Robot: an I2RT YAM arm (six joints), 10 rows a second.
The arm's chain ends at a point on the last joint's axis. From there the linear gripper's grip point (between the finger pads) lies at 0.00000 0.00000 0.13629 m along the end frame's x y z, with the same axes.
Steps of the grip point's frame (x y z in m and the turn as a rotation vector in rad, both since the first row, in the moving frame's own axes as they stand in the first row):
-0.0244 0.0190 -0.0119 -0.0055 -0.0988 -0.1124
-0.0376 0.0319 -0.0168 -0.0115 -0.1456 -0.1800
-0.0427 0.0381 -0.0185 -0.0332 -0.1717 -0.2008
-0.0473 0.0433 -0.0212 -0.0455 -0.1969 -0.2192
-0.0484 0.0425 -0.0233 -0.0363 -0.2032 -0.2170
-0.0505 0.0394 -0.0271 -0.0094 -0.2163 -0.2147
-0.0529 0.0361 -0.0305 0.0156 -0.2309 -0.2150
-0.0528 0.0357 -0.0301 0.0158 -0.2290 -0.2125
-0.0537 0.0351 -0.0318 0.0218 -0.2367 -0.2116
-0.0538 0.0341 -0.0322 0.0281 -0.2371 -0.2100
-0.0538 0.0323 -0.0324 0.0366 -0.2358 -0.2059
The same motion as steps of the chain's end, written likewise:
-0.0110 0.0175 -0.0112 -0.0055 -0.0988 -0.1124
-0.0181 0.0286 -0.0154 -0.0115 -0.1456 -0.1800
-0.0200 0.0313 -0.0164 -0.0332 -0.1717 -0.2008
-0.0215 0.0343 -0.0184 -0.0455 -0.1969 -0.2192
-0.0217 0.0346 -0.0204 -0.0363 -0.2032 -0.2170
-0.0216 0.0350 -0.0239 -0.0094 -0.2163 -0.2147
-0.0217 0.0348 -0.0269 0.0156 -0.2309 -0.2150
-0.0219 0.0345 -0.0265 0.0158 -0.2290 -0.2125
-0.0217 0.0346 -0.0280 0.0218 -0.2367 -0.2116
-0.0216 0.0345 -0.0283 0.0281 -0.2371 -0.2100
-0.0217 0.0339 -0.0286 0.0366 -0.2358 -0.2059

